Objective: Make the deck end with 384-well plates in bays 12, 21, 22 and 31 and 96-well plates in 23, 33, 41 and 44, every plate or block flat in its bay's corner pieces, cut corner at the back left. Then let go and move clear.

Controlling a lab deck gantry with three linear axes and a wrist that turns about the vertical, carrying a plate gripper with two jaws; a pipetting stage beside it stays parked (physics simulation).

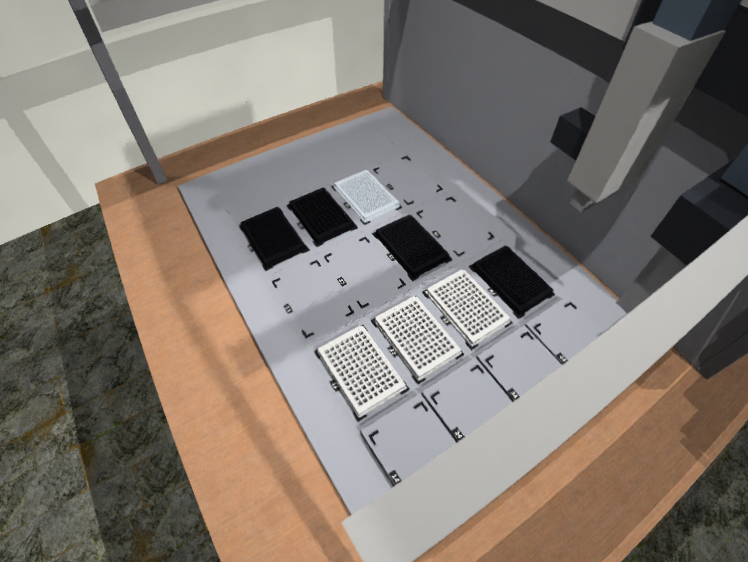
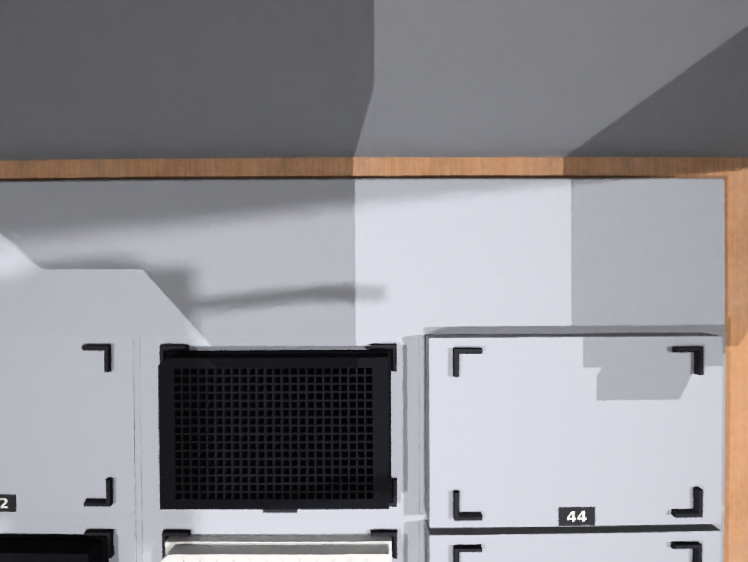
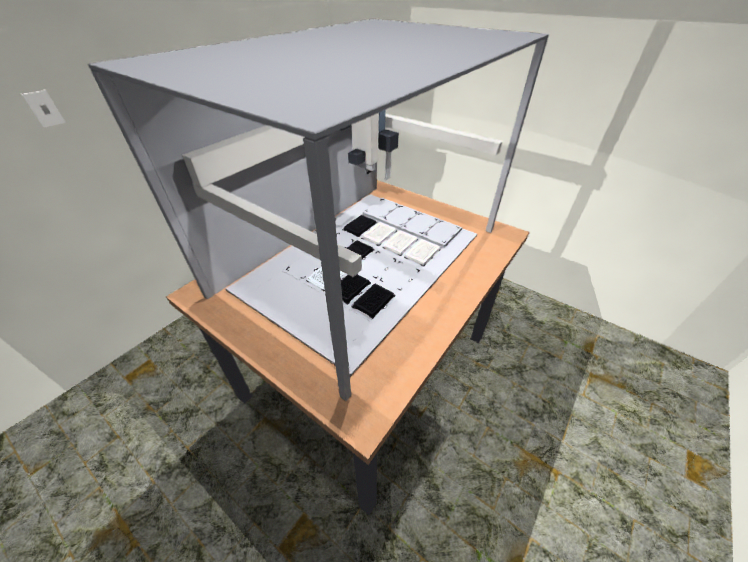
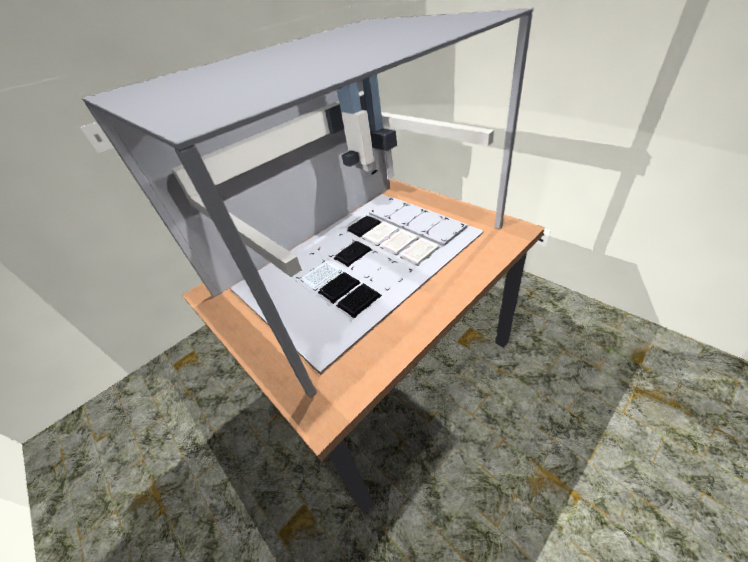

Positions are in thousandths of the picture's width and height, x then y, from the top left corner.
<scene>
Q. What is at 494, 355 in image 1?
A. A clear 384-well plate.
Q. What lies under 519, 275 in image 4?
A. The gripper.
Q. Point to a white 96-well plate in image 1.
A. At 487, 668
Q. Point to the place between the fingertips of the gripper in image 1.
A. At 870, 522
</scene>
